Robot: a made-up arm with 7 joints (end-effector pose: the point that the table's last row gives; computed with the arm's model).
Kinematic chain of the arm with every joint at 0, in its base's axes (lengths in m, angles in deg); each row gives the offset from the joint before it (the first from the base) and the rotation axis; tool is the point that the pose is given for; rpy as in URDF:
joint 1: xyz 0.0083 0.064 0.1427 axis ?
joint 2: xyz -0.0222 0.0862 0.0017 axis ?
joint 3: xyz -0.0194 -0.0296 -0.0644 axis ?
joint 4: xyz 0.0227 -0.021 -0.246 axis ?
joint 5: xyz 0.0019 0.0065 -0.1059 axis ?
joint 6: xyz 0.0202 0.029 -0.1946 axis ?
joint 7: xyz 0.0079 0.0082 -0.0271 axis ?
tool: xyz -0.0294 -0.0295 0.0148 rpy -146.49 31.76 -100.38
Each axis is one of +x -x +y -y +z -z.
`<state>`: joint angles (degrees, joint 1 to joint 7).
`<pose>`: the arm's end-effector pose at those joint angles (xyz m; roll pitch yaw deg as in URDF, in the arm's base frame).
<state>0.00 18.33 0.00 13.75 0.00 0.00 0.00</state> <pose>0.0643 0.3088 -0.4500 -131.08 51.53 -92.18</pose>
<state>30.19 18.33 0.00 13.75 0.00 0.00 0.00</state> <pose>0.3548 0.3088 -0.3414 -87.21 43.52 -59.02</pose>
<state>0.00 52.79 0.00 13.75 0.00 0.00 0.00</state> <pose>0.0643 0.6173 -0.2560 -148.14 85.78 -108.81</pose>
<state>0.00 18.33 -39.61 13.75 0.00 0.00 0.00</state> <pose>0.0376 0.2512 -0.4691 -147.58 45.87 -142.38</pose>
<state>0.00 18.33 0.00 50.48 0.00 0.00 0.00</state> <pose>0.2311 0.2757 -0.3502 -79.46 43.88 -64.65</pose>
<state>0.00 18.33 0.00 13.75 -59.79 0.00 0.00</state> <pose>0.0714 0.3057 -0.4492 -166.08 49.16 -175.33</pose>
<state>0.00 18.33 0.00 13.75 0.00 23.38 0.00</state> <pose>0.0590 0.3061 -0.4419 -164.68 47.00 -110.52</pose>
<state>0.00 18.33 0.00 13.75 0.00 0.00 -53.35</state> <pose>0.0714 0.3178 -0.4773 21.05 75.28 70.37</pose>
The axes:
joint 1: -y
joint 2: +x
joint 3: +z
joint 4: -y
joint 5: +z
joint 6: +y
joint 7: -x

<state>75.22 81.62 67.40 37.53 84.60 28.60 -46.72</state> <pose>-0.0456 0.7379 0.2290 178.78 -54.97 90.91</pose>
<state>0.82 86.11 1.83 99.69 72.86 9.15 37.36</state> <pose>0.2838 0.4282 0.1015 -58.35 21.89 -105.21</pose>
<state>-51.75 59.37 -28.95 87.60 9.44 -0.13 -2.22</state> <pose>-0.1004 0.3276 -0.2601 -126.59 37.64 -143.31</pose>
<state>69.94 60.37 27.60 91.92 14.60 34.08 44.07</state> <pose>0.1229 0.4730 0.3408 0.66 3.21 -41.76</pose>
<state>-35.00 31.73 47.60 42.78 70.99 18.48 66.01</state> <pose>-0.1497 0.5329 -0.2381 -90.68 -28.63 -36.28</pose>
